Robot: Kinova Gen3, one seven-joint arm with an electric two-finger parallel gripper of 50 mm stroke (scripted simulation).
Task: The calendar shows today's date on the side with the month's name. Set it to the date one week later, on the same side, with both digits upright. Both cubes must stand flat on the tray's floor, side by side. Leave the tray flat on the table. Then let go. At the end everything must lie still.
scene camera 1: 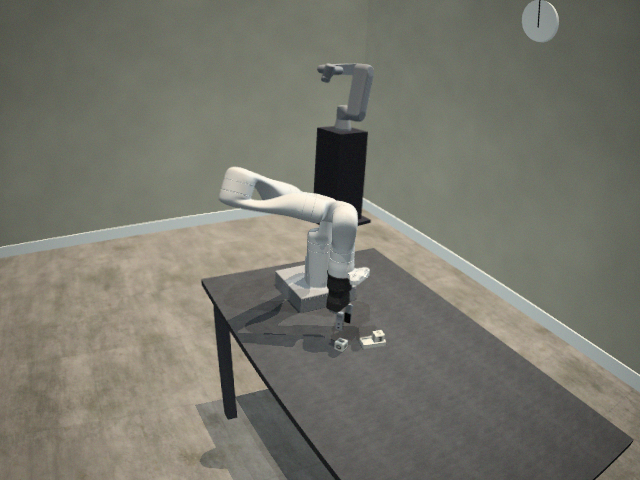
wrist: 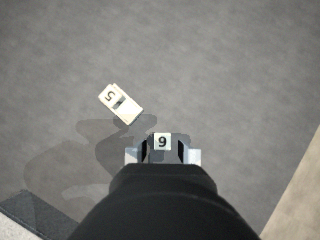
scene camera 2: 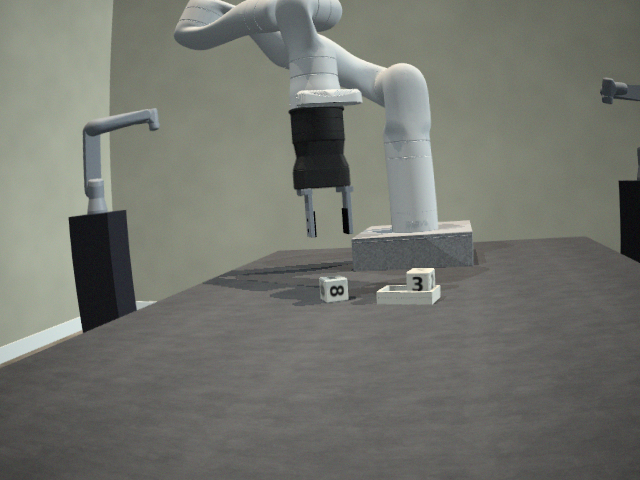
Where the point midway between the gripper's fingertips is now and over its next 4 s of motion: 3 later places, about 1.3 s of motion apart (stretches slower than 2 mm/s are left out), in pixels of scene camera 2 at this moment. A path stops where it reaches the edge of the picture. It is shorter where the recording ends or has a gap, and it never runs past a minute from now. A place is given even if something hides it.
My gripper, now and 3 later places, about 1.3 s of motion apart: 330,235; 330,259; 334,251; 327,243
